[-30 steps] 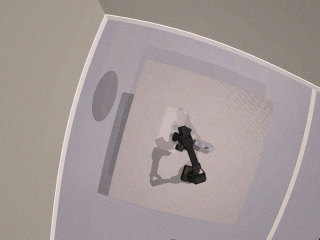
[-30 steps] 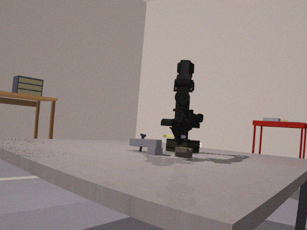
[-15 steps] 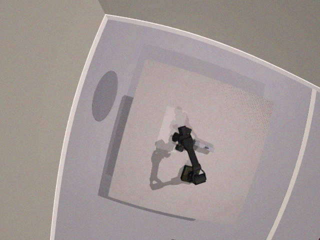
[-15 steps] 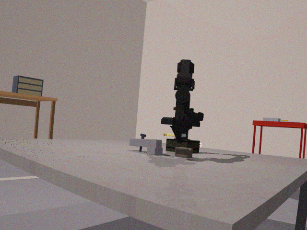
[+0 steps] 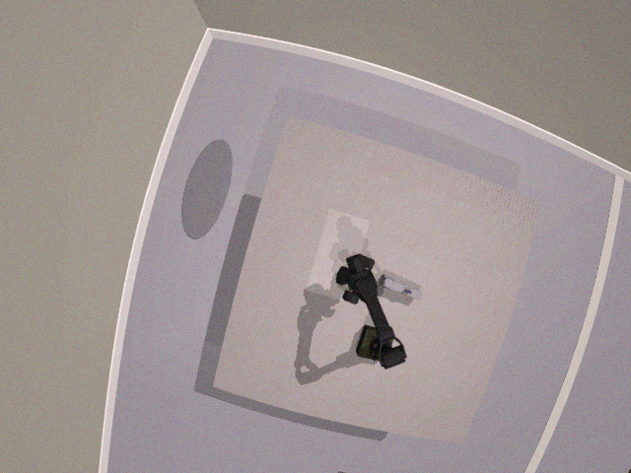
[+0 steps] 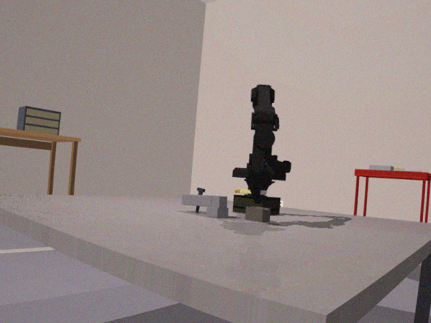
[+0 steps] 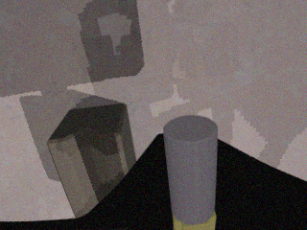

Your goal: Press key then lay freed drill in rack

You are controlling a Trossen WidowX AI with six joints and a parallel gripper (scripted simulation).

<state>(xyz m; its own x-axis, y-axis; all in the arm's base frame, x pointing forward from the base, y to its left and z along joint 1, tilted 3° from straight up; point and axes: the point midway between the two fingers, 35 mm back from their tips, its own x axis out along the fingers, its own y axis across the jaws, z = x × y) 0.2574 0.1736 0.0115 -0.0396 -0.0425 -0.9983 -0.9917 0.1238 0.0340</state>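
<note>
Now: gripper tip 50 mm past the dark olive-grey block, 40 mm above it and 30 mm to the left of it. Round my gripper tip: grey block fixture 200 mm to the right, 20 mm below; then dark t-shaped key 230 mm to the right, 10 mm below.
</note>
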